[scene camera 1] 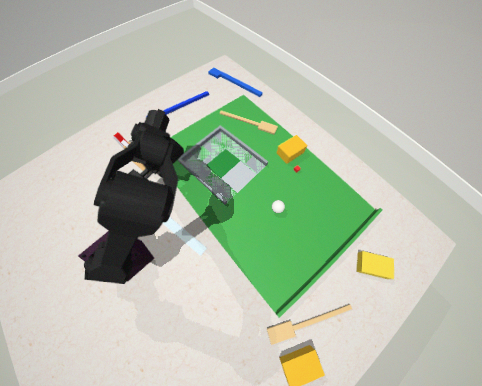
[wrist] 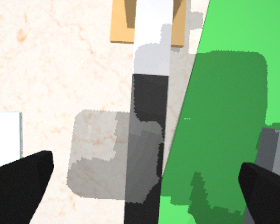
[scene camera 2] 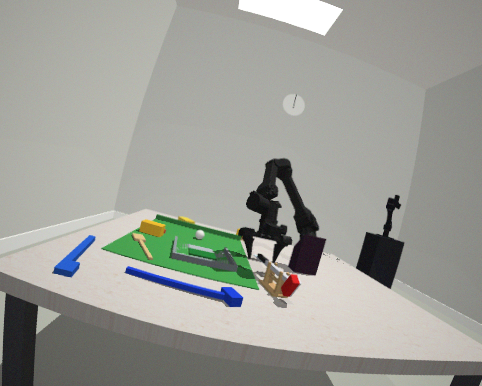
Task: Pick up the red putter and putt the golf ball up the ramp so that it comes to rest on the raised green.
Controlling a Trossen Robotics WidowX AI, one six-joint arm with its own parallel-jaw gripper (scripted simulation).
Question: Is my gripper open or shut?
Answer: Open.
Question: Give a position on a green mat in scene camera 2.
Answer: At 160, 248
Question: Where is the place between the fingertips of my gripper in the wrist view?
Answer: At 148, 166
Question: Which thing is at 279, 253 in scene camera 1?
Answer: A green mat.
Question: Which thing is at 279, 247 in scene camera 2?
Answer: My gripper.
